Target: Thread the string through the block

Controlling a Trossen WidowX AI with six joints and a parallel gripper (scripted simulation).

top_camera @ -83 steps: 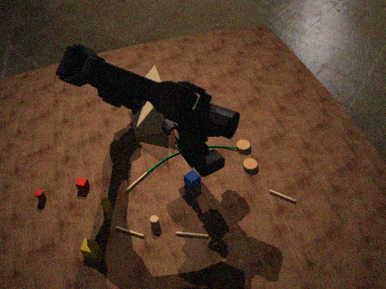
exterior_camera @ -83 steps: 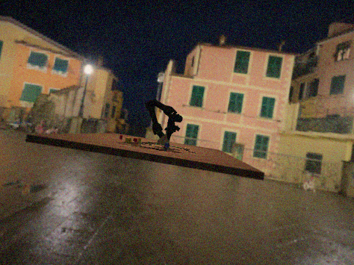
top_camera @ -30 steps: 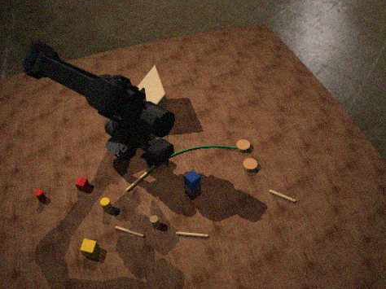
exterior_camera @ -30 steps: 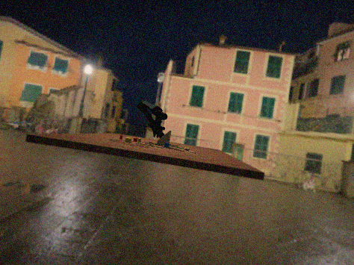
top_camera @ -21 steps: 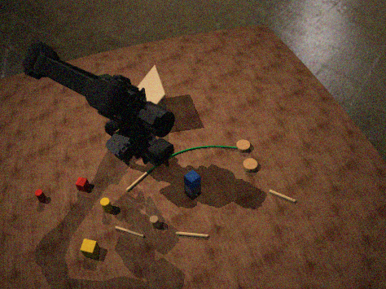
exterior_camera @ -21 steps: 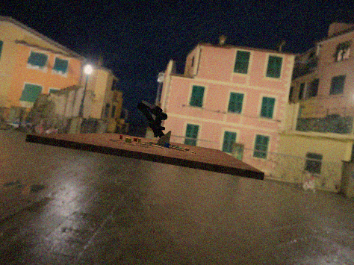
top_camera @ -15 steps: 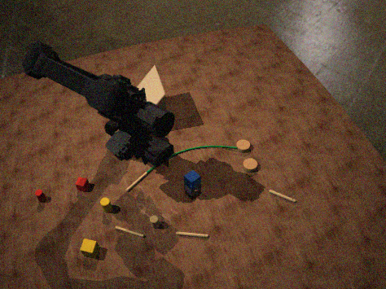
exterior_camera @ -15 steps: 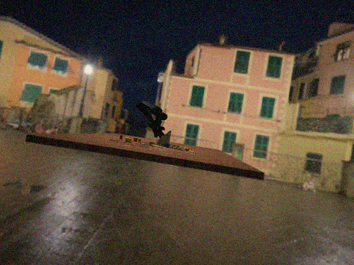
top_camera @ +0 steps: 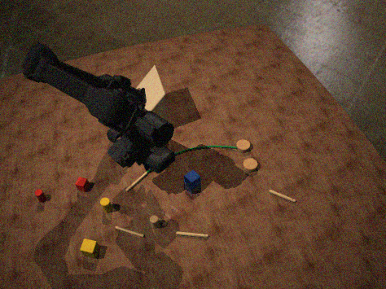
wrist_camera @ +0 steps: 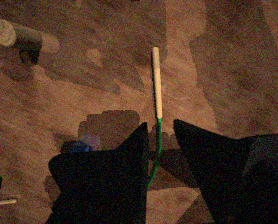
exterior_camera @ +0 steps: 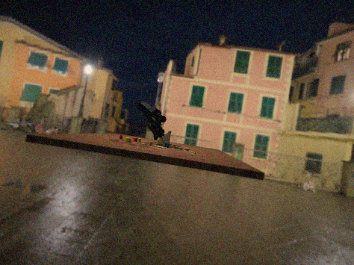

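My gripper tip is now 40 mm above the thin wooden stick, 10 mm to the left of it and 10 mm short of it. From my gripper tip the other things lie so: wooden peg 160 mm ahead, 20 mm below, 10 mm to the left; then yellow cylinder 110 mm to the right, 90 mm ahead, 20 mm below; then blue cube 120 mm to the left, 50 mm ahead, 20 mm below.
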